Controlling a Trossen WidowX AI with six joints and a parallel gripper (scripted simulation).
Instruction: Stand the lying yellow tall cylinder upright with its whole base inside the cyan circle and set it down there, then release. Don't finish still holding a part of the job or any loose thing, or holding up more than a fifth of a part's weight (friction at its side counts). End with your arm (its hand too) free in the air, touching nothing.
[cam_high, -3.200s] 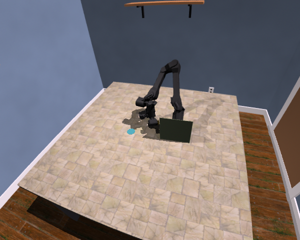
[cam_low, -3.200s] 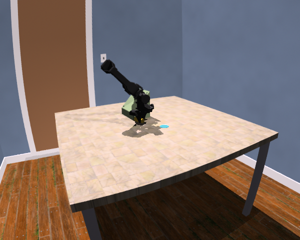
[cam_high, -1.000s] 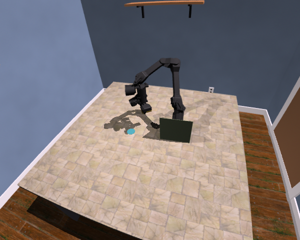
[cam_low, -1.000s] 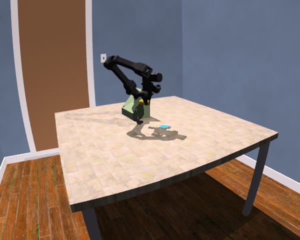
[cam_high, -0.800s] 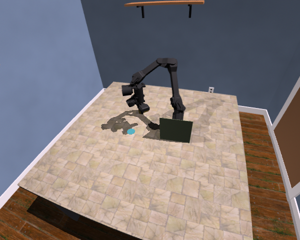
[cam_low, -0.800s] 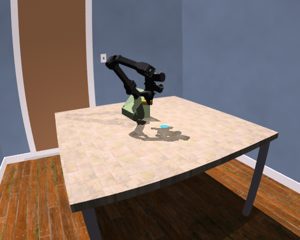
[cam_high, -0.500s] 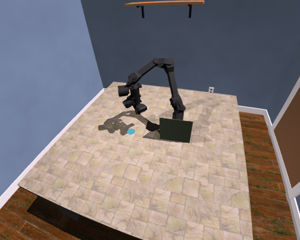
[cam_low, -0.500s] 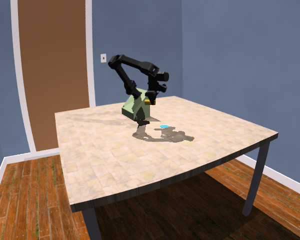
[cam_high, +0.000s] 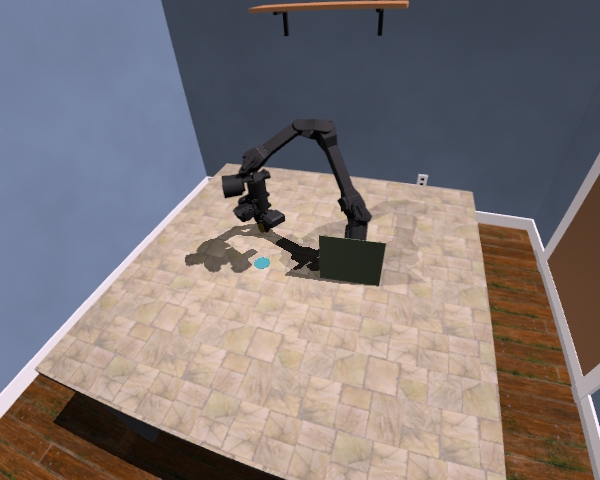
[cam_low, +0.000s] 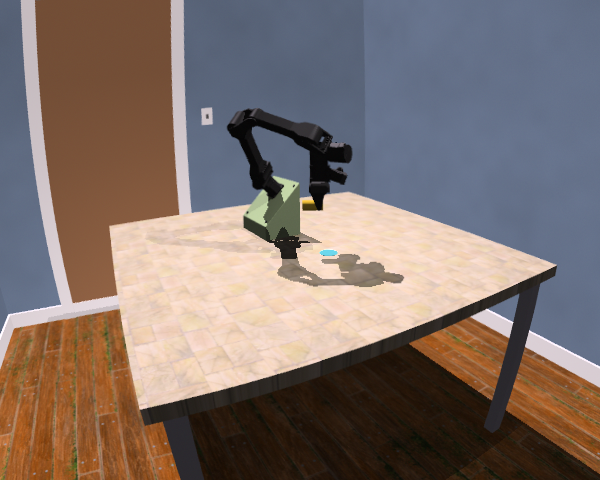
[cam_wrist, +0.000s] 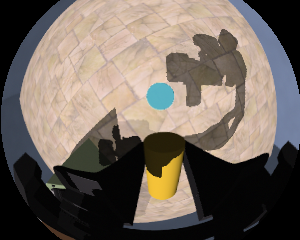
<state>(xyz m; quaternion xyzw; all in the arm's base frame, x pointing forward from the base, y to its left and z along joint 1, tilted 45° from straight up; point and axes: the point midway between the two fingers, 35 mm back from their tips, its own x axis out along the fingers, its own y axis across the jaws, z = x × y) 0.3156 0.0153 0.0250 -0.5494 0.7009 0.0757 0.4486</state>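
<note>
My hand is 20 mm short of the cyan circle, 20 mm to the right of it and 180 mm above it. The rest, counted from my hand: yellow tall cylinder: 10 mm behind, 20 mm to the right, 20 mm below.
</note>
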